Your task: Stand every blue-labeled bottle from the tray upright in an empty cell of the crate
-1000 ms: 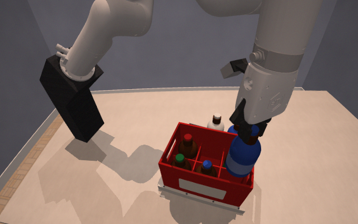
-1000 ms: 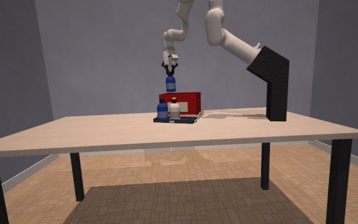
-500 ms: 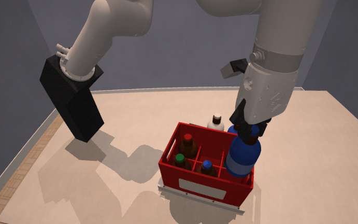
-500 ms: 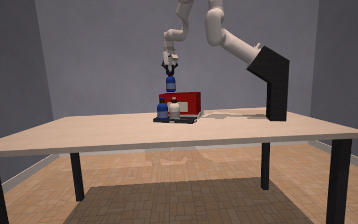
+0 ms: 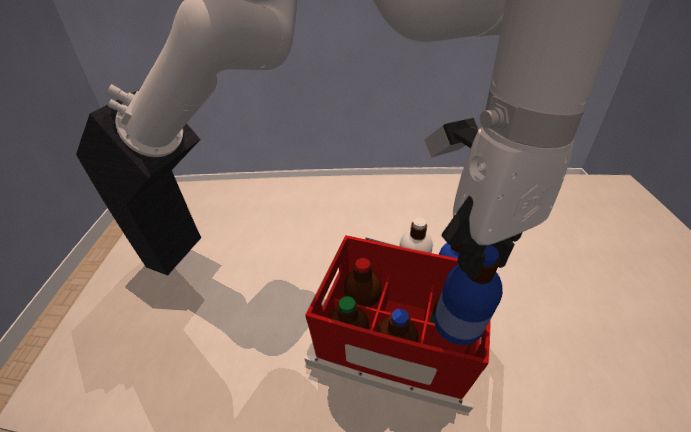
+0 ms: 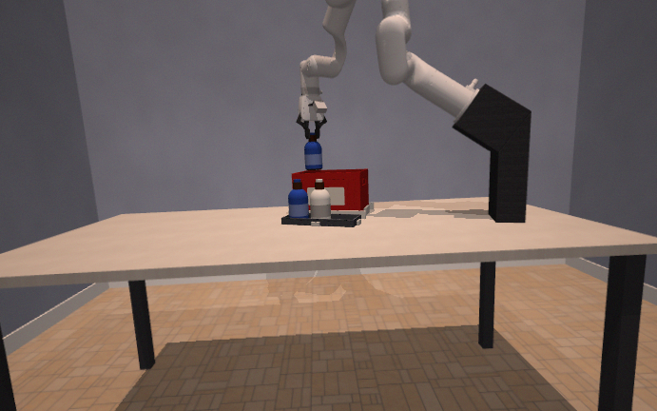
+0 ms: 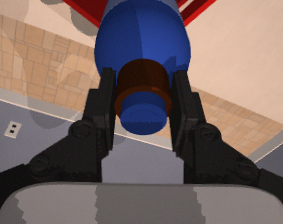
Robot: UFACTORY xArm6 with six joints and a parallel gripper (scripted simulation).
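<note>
Now: hand 250 mm above the crate, 90 mm to the right of it and 40 mm past it. Also, from my hand: dark tray 320 mm below, 230 mm to the left, 80 mm ahead; then white-labeled bottle 250 mm below, 230 mm to the left, 80 mm ahead.
</note>
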